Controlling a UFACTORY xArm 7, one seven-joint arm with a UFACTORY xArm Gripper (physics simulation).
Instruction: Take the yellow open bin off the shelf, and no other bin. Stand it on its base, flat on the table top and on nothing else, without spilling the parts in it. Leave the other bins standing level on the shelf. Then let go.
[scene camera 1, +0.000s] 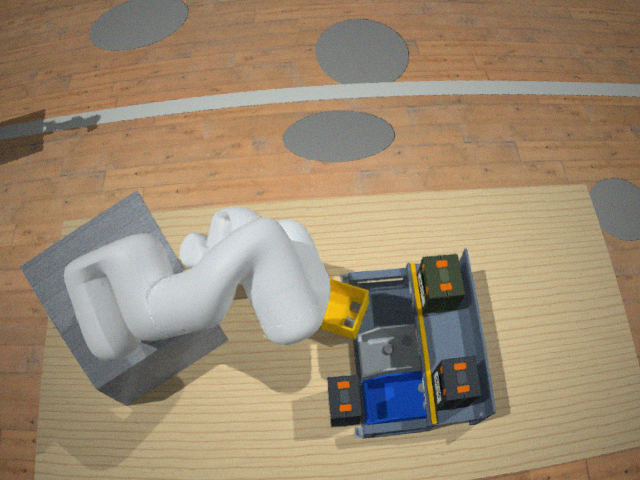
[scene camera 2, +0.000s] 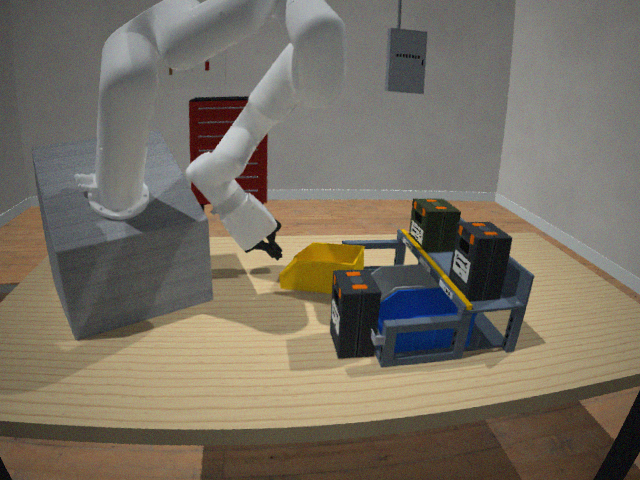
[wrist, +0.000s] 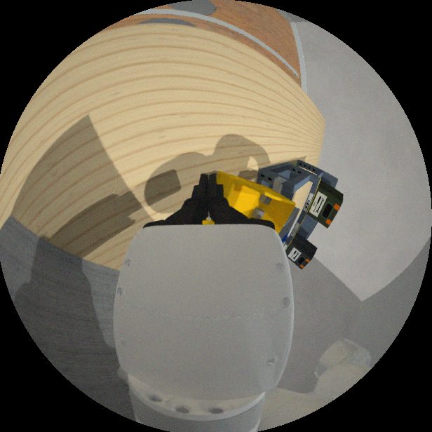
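Pixels of known places: gripper, fingertip midpoint: (scene camera 2: 279, 256); arm's base, origin of the base link: (scene camera 2: 118, 196).
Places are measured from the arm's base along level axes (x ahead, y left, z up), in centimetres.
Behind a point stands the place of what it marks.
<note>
The yellow open bin (scene camera 1: 342, 308) {z -22.1, x 46.4, y -3.5 cm} (scene camera 2: 312, 268) {z -17.2, x 39.2, y -6.3 cm} (wrist: 250, 200) is at the shelf's front edge, open side up, with small grey parts (scene camera 1: 355, 308) {z -20.4, x 49.1, y -5.0 cm} (wrist: 265, 199) inside. Its inner end overlaps the shelf in the overhead view; the contact under it is hidden. My gripper (scene camera 2: 279, 256) {z -19.7, x 35.6, y 7.4 cm} (wrist: 209, 184) is shut and empty, its fingertips close to the bin's outer end; whether they touch it I cannot tell. The arm hides it in scene camera 1. A grey bin (scene camera 1: 382, 356) {z -22.6, x 51.9, y -17.6 cm} (scene camera 2: 398, 277) {z -18.1, x 56.2, y -13.8 cm} and a blue bin (scene camera 1: 395, 397) {z -22.6, x 51.7, y -28.0 cm} (scene camera 2: 419, 305) {z -18.9, x 54.8, y -24.9 cm} sit on the shelf (scene camera 1: 478, 330) {z -8.6, x 71.4, y -22.1 cm} (scene camera 2: 429, 357) {z -22.3, x 50.3, y -36.8 cm}.
A black box (scene camera 1: 344, 400) {z -10.4, x 39.5, y -27.4 cm} (scene camera 2: 356, 320) {z -15.6, x 38.3, y -30.8 cm} stands on the table (scene camera 1: 248, 439) {z -23.5, x 16.7, y -28.2 cm} (scene camera 2: 206, 382) {z -23.5, x 12.8, y -30.6 cm} in front of the blue bin. A green box (scene camera 1: 443, 281) {z -3.7, x 66.3, y -10.6 cm} (scene camera 2: 436, 227) {z -7.4, x 64.5, y -13.8 cm} (wrist: 327, 205) and another black box (scene camera 1: 460, 381) {z -1.1, x 61.4, y -32.5 cm} (scene camera 2: 483, 263) {z -5.9, x 59.5, y -35.6 cm} (wrist: 301, 251) stand on the upper deck.
</note>
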